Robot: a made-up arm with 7 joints.
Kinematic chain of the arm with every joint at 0, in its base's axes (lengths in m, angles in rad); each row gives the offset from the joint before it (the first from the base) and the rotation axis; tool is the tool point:
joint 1: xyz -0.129 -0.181 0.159 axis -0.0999 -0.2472 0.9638
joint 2: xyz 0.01 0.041 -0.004 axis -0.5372 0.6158 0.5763
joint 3: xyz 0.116 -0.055 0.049 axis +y
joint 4: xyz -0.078 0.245 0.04 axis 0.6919 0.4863 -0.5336
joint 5: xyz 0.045 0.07 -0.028 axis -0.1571 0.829 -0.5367
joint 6: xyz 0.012 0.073 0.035 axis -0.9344 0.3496 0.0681
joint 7: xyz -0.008 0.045 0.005 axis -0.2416 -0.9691 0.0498
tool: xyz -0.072 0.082 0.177
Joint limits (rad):
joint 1: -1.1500..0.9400
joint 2: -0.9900..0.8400
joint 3: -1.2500..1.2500
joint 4: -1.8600..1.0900
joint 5: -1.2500..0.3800
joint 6: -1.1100..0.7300
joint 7: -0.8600..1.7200
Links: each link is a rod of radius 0.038 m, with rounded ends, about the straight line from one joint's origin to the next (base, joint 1, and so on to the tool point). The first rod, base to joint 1, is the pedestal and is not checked.
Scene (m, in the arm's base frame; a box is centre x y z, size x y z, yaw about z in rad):
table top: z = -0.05
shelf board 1: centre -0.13 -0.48 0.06 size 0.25 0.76 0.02 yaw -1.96
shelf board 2: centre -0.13 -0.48 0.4 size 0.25 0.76 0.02 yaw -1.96
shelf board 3: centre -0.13 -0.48 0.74 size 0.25 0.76 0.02 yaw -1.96
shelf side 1: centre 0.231 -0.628 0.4 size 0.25 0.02 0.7 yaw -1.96
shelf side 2: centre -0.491 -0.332 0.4 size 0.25 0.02 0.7 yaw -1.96
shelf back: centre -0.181 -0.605 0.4 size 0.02 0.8 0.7 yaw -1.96
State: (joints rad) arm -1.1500 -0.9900 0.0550 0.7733 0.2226 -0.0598 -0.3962
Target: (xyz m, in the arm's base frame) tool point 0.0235 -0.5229 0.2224
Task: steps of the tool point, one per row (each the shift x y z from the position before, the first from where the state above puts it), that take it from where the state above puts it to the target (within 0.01 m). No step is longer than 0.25 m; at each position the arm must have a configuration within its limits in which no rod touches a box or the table.
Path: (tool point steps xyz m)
1: 0.1783 0.0615 0.0422
2: 0.1719 0.1050 -0.0527
3: 0.1071 0.1178 -0.1343
4: -0.0527 -0.0444 0.0824
5: -0.0500 -0.0797 0.0204
6: -0.0404 -0.0774 -0.0443
7: -0.0370 -0.0427 -0.0889
8: -0.0450 0.0062 -0.0995
9: -0.0585 0.0476 -0.0753
10: -0.0112 -0.0733 -0.0066
11: -0.0283 -0.0697 -0.0005
12: -0.0445 -0.0619 0.0071

